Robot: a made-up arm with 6 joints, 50 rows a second.
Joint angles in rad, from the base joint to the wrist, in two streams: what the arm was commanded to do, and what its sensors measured. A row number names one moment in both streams.
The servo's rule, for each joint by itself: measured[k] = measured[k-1] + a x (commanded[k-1-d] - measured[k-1]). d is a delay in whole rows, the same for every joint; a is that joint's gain. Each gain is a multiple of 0.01, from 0.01 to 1. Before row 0 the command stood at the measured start. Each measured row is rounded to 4 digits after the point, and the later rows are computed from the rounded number. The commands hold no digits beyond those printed.
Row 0, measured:
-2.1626, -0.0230, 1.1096, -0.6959, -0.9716, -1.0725
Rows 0 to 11, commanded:
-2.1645, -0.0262, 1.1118, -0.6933, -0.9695, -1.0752
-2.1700, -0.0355, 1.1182, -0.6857, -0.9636, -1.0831
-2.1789, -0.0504, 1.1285, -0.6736, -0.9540, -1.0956
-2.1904, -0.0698, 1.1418, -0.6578, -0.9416, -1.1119
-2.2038, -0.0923, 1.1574, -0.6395, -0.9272, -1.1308
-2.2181, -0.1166, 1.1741, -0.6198, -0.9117, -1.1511
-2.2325, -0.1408, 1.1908, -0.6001, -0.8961, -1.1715
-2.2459, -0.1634, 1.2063, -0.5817, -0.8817, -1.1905
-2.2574, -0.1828, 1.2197, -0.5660, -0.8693, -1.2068
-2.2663, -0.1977, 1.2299, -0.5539, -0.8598, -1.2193
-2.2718, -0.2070, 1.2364, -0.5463, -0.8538, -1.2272
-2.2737, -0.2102, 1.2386, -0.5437, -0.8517, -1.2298
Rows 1 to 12, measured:
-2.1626, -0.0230, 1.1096, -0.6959, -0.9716, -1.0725
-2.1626, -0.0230, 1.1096, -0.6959, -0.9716, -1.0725
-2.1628, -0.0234, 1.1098, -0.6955, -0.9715, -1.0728
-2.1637, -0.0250, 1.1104, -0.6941, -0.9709, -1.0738
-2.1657, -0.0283, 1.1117, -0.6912, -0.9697, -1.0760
-2.1689, -0.0337, 1.1138, -0.6865, -0.9677, -1.0796
-2.1734, -0.0413, 1.1169, -0.6799, -0.9649, -1.0847
-2.1792, -0.0511, 1.1209, -0.6715, -0.9612, -1.0913
-2.1861, -0.0628, 1.1258, -0.6615, -0.9566, -1.0993
-2.1939, -0.0759, 1.1314, -0.6503, -0.9514, -1.1084
-2.2022, -0.0898, 1.1376, -0.6385, -0.9457, -1.1182
-2.2105, -0.1038, 1.1441, -0.6267, -0.9397, -1.1283
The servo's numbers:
d 2
a 0.13 0.13 0.07 0.14 0.07 0.10

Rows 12 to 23, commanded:
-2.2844, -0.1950, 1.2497, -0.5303, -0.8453, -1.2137
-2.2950, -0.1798, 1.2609, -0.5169, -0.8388, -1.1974
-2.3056, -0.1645, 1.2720, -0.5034, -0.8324, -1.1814
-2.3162, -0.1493, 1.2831, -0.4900, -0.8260, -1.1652
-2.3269, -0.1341, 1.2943, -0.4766, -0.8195, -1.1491
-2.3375, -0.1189, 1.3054, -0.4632, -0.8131, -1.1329
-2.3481, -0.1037, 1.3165, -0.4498, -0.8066, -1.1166
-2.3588, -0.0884, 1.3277, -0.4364, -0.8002, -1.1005
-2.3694, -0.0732, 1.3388, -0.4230, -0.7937, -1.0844
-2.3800, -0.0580, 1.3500, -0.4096, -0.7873, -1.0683
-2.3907, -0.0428, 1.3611, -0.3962, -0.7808, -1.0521
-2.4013, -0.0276, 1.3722, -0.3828, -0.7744, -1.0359
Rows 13 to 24, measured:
-2.2185, -0.1172, 1.1506, -0.6154, -0.9337, -1.1382
-2.2257, -0.1293, 1.1568, -0.6054, -0.9280, -1.1474
-2.2333, -0.1378, 1.1633, -0.5949, -0.9222, -1.1540
-2.2413, -0.1433, 1.1701, -0.5840, -0.9164, -1.1583
-2.2497, -0.1461, 1.1772, -0.5727, -0.9105, -1.1606
-2.2583, -0.1465, 1.1846, -0.5611, -0.9046, -1.1611
-2.2672, -0.1449, 1.1923, -0.5493, -0.8986, -1.1599
-2.2763, -0.1415, 1.2002, -0.5372, -0.8926, -1.1572
-2.2856, -0.1366, 1.2083, -0.5250, -0.8866, -1.1531
-2.2951, -0.1303, 1.2167, -0.5126, -0.8806, -1.1478
-2.3048, -0.1229, 1.2252, -0.5001, -0.8745, -1.1415
-2.3146, -0.1145, 1.2339, -0.4874, -0.8684, -1.1342

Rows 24 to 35, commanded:
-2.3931, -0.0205, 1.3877, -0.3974, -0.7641, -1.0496
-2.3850, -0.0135, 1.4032, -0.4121, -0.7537, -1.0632
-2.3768, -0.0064, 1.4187, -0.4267, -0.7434, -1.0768
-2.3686, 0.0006, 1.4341, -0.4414, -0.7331, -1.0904
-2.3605, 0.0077, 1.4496, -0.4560, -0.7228, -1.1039
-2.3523, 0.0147, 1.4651, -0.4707, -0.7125, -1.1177
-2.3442, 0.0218, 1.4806, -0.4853, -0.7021, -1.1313
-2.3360, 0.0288, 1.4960, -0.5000, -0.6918, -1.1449
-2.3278, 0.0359, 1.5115, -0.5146, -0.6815, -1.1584
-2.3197, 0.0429, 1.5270, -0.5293, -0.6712, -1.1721
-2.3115, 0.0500, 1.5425, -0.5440, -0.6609, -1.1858
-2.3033, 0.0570, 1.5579, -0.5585, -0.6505, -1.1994
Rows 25 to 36, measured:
-2.3245, -0.1052, 1.2428, -0.4746, -0.8623, -1.1260
-2.3345, -0.0951, 1.2519, -0.4617, -0.8561, -1.1170
-2.3421, -0.0854, 1.2614, -0.4527, -0.8497, -1.1103
-2.3477, -0.0761, 1.2713, -0.4470, -0.8430, -1.1056
-2.3515, -0.0670, 1.2816, -0.4442, -0.8360, -1.1027
-2.3537, -0.0582, 1.2923, -0.4438, -0.8288, -1.1015
-2.3546, -0.0496, 1.3033, -0.4455, -0.8214, -1.1017
-2.3543, -0.0412, 1.3146, -0.4490, -0.8138, -1.1033
-2.3530, -0.0330, 1.3262, -0.4541, -0.8060, -1.1061
-2.3508, -0.0250, 1.3381, -0.4605, -0.7980, -1.1100
-2.3478, -0.0171, 1.3502, -0.4681, -0.7898, -1.1148
-2.3441, -0.0093, 1.3626, -0.4767, -0.7815, -1.1205

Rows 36 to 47, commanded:
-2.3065, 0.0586, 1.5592, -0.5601, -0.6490, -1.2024
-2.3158, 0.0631, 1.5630, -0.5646, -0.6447, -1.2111
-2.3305, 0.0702, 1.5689, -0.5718, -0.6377, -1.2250
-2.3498, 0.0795, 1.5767, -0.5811, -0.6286, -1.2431
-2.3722, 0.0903, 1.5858, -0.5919, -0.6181, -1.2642
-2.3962, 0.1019, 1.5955, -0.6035, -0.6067, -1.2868
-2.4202, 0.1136, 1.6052, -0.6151, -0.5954, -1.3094
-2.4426, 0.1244, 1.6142, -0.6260, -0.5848, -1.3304
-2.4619, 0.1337, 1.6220, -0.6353, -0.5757, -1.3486
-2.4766, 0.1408, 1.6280, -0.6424, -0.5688, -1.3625
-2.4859, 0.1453, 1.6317, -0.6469, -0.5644, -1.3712
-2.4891, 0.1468, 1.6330, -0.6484, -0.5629, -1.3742
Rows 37 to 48, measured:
-2.3399, -0.0016, 1.3752, -0.4861, -0.7731, -1.1270
-2.3351, 0.0060, 1.3880, -0.4962, -0.7645, -1.1342
-2.3314, 0.0128, 1.4000, -0.5051, -0.7564, -1.1410
-2.3294, 0.0193, 1.4114, -0.5134, -0.7486, -1.1480
-2.3295, 0.0259, 1.4224, -0.5216, -0.7408, -1.1557
-2.3321, 0.0329, 1.4332, -0.5299, -0.7329, -1.1644
-2.3373, 0.0404, 1.4439, -0.5386, -0.7249, -1.1744
-2.3450, 0.0484, 1.4545, -0.5477, -0.7166, -1.1856
-2.3548, 0.0569, 1.4650, -0.5571, -0.7081, -1.1980
-2.3662, 0.0657, 1.4754, -0.5667, -0.6995, -1.2112
-2.3786, 0.0745, 1.4857, -0.5763, -0.6908, -1.2249
-2.3913, 0.0831, 1.4957, -0.5856, -0.6823, -1.2387

